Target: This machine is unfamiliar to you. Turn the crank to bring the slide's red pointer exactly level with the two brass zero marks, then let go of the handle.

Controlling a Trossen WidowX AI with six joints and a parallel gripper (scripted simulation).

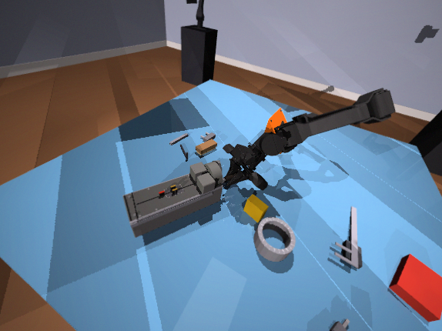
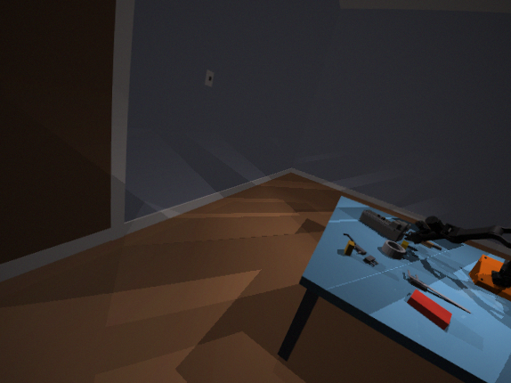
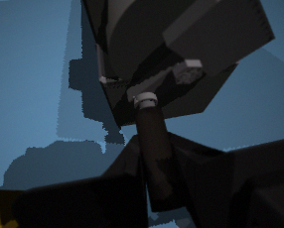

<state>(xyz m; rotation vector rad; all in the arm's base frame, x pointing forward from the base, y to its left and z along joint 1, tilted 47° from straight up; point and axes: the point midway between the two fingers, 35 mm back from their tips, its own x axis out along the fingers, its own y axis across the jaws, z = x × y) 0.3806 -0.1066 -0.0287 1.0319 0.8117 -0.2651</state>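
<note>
Now: the yellow block 120 mm to the left of my gripper tip, 30 mm ahead of it and 10 mm below it. Also, from my gripper tip: dark crank handle 20 mm above, 10 mm to the left, 10 mm behind; red pointer 150 mm ahead, 130 mm to the right, 40 mm above; brown block 160 mm to the right, 160 mm behind, 30 mm below.
</note>
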